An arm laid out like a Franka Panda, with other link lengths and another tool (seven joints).
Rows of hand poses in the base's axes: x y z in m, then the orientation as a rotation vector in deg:
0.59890, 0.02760, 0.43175, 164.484, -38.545, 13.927
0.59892, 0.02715, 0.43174, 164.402, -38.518, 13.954
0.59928, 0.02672, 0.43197, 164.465, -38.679, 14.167
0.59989, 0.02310, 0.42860, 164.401, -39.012, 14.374
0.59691, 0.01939, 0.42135, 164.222, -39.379, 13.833
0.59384, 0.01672, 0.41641, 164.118, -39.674, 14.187
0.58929, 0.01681, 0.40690, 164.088, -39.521, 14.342
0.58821, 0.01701, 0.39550, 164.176, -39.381, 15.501
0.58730, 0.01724, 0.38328, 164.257, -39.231, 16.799
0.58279, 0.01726, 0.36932, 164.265, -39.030, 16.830
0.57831, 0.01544, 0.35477, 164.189, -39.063, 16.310
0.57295, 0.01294, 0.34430, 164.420, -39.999, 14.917
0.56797, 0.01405, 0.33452, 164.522, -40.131, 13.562
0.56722, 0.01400, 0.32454, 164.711, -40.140, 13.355
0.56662, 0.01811, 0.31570, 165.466, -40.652, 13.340
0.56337, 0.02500, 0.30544, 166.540, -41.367, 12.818
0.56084, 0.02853, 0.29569, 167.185, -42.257, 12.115
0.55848, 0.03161, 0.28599, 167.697, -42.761, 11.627
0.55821, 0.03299, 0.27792, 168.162, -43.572, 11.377
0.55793, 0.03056, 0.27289, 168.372, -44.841, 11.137
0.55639, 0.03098, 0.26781, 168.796, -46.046, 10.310
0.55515, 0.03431, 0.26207, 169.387, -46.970, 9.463
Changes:
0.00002, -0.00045, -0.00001, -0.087, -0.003, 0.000
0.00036, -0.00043, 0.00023, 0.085, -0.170, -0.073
0.00061, -0.00362, -0.00337, 0.012, -0.165, -0.211
-0.00298, -0.00371, -0.00725, -0.028, 0.348, -0.310
-0.00307, -0.00267, -0.00494, -0.048, -0.253, -0.186
-0.00455, 0.00009, -0.00951, -0.082, -0.082, 0.100
-0.00108, 0.00020, -0.01140, -0.043, -0.773, 0.189
-0.00091, 0.00023, -0.01222, -0.054, -0.864, 0.204
-0.00451, 0.00002, -0.01396, -0.050, 0.000, 0.130
-0.00448, -0.00182, -0.01455, -0.028, 0.356, -0.076
-0.00536, -0.00250, -0.01047, 0.574, 0.792, -0.628
-0.00498, 0.00111, -0.00978, 0.242, 0.872, -0.148
-0.00075, -0.00005, -0.00998, 0.198, 0.106, 0.024
-0.00060, 0.00411, -0.00884, 0.850, -0.170, -0.149
-0.00325, 0.00689, -0.01026, 1.250, 0.089, -0.230
-0.00253, 0.00353, -0.00975, 0.913, 0.259, -0.442
-0.00236, 0.00308, -0.00970, 0.666, 0.176, -0.219
-0.00027, 0.00138, -0.00807, 0.684, -0.002, -0.408
-0.00028, -0.00243, -0.00503, 0.576, -0.005, -0.744
-0.00154, 0.00042, -0.00508, 0.829, 0.334, -0.671
-0.00124, 0.00333, -0.00574, 0.914, 0.332, -0.456

